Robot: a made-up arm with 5 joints. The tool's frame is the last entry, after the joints.
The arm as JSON. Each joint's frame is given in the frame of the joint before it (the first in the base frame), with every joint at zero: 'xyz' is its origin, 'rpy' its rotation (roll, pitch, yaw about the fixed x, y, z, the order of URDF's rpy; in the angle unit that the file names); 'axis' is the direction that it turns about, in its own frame. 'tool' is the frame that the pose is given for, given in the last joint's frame.
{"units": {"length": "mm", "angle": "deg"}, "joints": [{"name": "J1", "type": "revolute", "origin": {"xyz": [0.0, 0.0, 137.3], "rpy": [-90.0, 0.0, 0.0]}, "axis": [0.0, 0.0, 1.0]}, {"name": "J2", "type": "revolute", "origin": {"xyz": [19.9, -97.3, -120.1], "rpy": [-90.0, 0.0, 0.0]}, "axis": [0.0, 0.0, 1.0]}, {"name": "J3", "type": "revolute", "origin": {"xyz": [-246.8, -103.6, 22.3], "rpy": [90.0, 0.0, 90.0]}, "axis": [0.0, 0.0, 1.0]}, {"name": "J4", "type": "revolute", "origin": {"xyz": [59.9, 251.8, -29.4], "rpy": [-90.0, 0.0, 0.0]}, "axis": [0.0, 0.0, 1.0]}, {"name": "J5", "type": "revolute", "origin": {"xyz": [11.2, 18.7, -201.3], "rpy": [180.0, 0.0, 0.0]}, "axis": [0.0, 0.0, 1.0]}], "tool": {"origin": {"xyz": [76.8, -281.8, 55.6], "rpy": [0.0, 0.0, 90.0]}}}
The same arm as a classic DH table. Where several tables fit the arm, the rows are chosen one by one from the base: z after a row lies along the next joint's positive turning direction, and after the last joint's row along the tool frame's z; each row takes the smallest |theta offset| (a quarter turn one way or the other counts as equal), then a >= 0, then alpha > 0; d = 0 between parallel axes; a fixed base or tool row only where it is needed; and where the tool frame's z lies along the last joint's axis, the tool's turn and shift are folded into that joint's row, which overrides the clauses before.
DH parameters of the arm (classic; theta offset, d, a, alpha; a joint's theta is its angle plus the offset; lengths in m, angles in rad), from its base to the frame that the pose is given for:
base (fixed): 0.0000 0.1373 0.0000 -1.5708
J1: 0.0000 -0.1201 0.0199 -1.5708
J2: -1.5708 -0.0750 0.1036 -1.5708
J3: 0.0000 -0.2762 -0.0599 1.5708
J4: 1.0312 0.0000 -0.0218 3.1416
J5: -0.2736 0.0000 -0.2921 0.0000
tool (fixed): -0.2661 0.0051 0.0000 0.0000

